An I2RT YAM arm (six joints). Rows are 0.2 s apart.
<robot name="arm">
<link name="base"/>
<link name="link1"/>
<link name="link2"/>
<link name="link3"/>
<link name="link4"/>
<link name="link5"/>
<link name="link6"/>
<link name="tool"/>
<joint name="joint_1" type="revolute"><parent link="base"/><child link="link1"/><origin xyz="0 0 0.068" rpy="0 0 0"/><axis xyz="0 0 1"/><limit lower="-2.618" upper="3.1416"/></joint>
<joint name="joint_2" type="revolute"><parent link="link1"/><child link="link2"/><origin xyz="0.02 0.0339 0.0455" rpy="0 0 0"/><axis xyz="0 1 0"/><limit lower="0" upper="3.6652"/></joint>
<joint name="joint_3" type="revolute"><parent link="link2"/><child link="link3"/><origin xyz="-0.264 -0.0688 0" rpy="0 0 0"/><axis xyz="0 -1 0"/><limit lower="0" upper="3.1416"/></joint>
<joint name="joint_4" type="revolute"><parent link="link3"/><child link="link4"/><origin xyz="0.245 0.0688 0.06" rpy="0 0 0"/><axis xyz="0 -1 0"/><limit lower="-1.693" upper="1.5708"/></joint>
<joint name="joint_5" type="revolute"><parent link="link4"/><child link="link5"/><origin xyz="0.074 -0.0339 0.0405" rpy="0 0 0"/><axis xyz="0 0 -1"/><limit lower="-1.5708" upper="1.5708"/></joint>
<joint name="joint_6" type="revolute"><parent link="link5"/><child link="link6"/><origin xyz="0.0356 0 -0.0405" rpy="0 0 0"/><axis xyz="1 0 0"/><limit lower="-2.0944" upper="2.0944"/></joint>
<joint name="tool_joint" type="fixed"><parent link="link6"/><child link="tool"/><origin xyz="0 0 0" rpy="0 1.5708 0"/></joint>
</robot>
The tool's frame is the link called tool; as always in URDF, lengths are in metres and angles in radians.
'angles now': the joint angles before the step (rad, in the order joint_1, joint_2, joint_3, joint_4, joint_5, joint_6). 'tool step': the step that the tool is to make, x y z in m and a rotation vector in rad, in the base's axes. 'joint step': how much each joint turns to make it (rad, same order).
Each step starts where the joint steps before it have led.
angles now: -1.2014, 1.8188, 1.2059, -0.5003, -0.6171, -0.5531
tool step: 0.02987, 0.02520, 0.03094, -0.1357, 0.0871, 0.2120
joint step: 0.1106, -0.0680, 0.0528, -0.1314, 0.0773, -0.1797
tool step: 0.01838, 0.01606, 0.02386, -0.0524, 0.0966, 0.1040
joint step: 0.0752, -0.0213, 0.0842, -0.1466, 0.0881, -0.0815
